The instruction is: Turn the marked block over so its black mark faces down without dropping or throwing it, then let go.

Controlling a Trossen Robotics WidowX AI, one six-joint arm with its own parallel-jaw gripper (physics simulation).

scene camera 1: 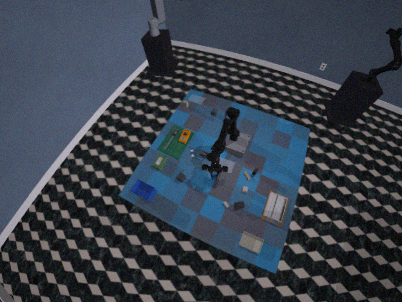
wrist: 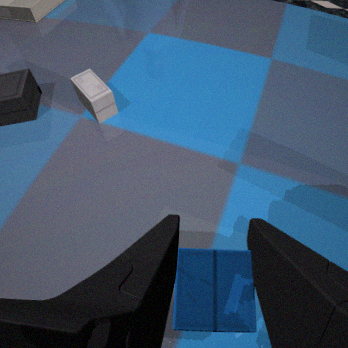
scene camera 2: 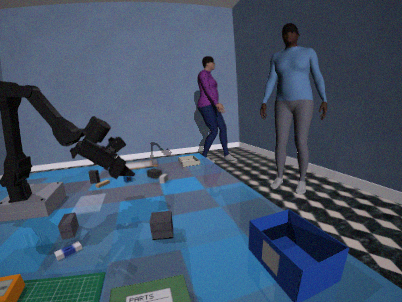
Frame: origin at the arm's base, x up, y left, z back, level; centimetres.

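Where they show: gripper, fingertip midpoint: (scene camera 1: 214,179) (wrist: 213,227) (scene camera 2: 133,173); arm's base, link origin: (scene camera 1: 233,137) (scene camera 2: 20,197).
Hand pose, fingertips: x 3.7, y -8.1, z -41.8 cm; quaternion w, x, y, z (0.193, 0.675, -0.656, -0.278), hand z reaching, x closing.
Things, the pixels of their top centre, and the offset from my fingertips.
- blue block, top centre: (wrist: 214,287) (scene camera 2: 127,174) dx +0.4, dy -0.3, dz +2.2 cm
- white block, top centre: (wrist: 89,83) (scene camera 2: 163,175) (scene camera 1: 226,204) dx -6.9, dy +12.5, dz -14.5 cm
- blue bin, top centre: (scene camera 2: 294,233) (scene camera 1: 142,189) dx -2.4, dy -51.1, dz -19.9 cm
- pale tray, top centre: (scene camera 2: 188,158) (scene camera 1: 251,242) dx -7.4, dy +35.2, dz -37.0 cm
The blue block (wrist: 215,290) (scene camera 2: 128,179) is between the fingers of my gripper (wrist: 213,227) (scene camera 2: 131,174), which is shut on it. The wrist view shows one blue face with a thin dark line down its middle and a lighter patch at its lower right. I cannot tell which face bears the black mark; the faces against the fingers and the far side are hidden. In scene camera 2 the gripper tilts down to the right and holds the block above the table top. In scene camera 1 the gripper (scene camera 1: 215,173) is small and the block is hard to make out.
A white block (wrist: 95,95) (scene camera 2: 163,178) (scene camera 1: 226,204) and a dark block (wrist: 16,97) (scene camera 2: 154,173) (scene camera 1: 239,205) lie beyond the gripper. Another dark block (scene camera 2: 161,225) (scene camera 1: 181,177) stands nearer scene camera 2. A blue bin (scene camera 2: 325,272) (scene camera 1: 144,190) and a pale tray (scene camera 1: 251,242) stand near edges.
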